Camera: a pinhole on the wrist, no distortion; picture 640 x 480 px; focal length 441.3 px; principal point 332.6 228.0 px. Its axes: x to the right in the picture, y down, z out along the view. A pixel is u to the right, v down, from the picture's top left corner.
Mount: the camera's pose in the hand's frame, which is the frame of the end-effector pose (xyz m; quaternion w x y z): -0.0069 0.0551 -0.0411 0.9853 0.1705 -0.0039 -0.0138
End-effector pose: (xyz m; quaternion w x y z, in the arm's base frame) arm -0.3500 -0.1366 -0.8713 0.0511 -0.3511 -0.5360 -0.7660
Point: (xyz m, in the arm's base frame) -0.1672 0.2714 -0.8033
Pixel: 364.9 300.7
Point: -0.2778 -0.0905 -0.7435
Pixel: outside the picture
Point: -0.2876 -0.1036 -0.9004
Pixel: 152.9 111.4
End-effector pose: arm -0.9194 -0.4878 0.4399 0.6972 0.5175 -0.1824 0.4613
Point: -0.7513 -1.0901 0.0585
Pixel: outside the picture
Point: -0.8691 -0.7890 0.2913
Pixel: 40.7 90.6
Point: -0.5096 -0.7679 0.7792
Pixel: 605.3 209.0
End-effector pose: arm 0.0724 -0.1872 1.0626 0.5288 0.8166 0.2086 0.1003
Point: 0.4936 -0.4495 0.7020
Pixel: 549.3 242.9
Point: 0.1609 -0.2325 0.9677
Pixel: 517.7 115.8
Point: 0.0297 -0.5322 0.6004
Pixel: 223.7 98.1
